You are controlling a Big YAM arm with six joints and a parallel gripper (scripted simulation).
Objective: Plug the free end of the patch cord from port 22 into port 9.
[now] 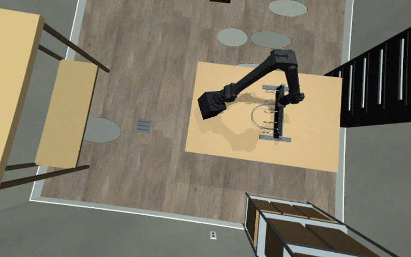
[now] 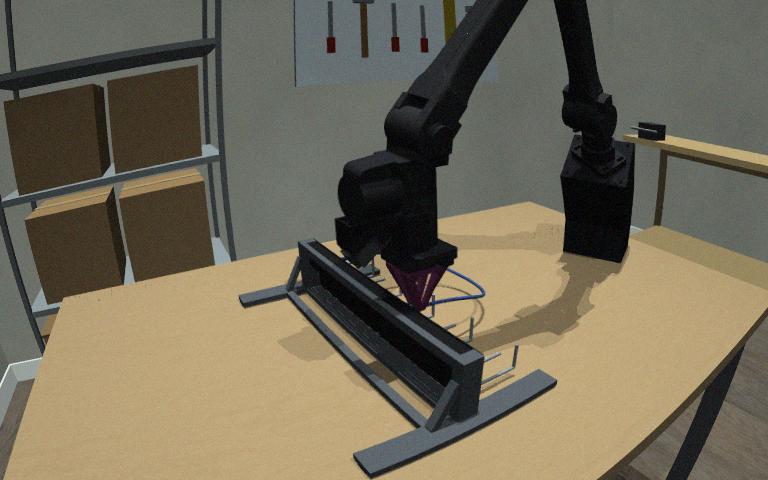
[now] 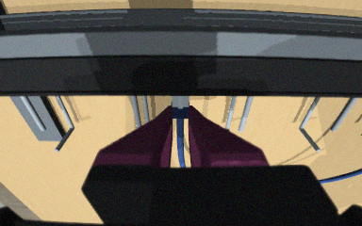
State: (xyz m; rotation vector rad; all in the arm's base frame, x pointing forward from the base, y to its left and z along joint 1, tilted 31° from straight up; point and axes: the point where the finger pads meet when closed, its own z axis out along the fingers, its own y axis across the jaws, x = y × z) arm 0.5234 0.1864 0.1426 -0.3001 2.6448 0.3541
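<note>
Now: hand 2 cm short of the grey plug and 1 cm to the right of it.
</note>
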